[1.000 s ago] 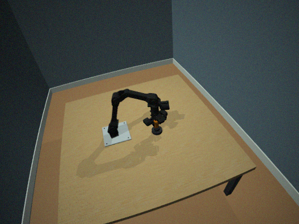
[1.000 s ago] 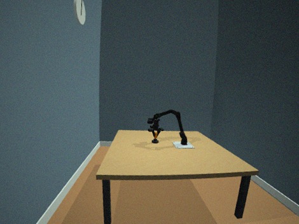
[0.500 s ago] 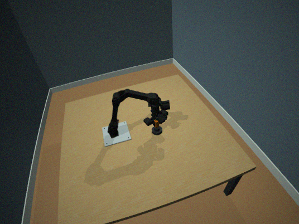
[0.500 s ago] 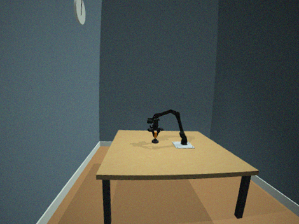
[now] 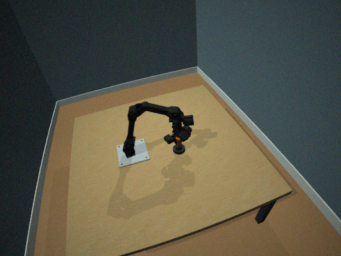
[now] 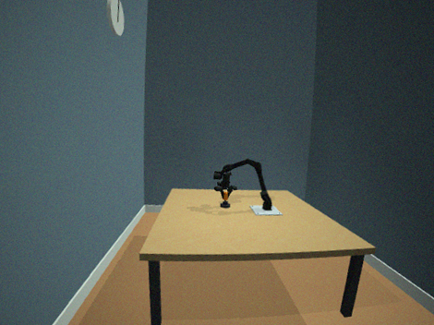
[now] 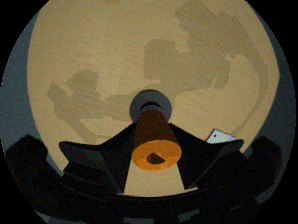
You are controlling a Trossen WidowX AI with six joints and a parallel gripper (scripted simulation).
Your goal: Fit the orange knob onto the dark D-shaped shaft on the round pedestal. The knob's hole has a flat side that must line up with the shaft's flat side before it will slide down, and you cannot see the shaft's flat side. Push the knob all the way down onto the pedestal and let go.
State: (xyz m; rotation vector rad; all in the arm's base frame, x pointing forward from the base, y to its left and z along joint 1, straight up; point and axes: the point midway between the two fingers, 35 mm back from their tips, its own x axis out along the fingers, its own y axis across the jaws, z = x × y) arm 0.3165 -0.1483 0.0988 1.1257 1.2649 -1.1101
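My gripper tip is now 20 mm below the orange knob. The rest, counted from my gripper tip: dark round pedestal (40 mm below).
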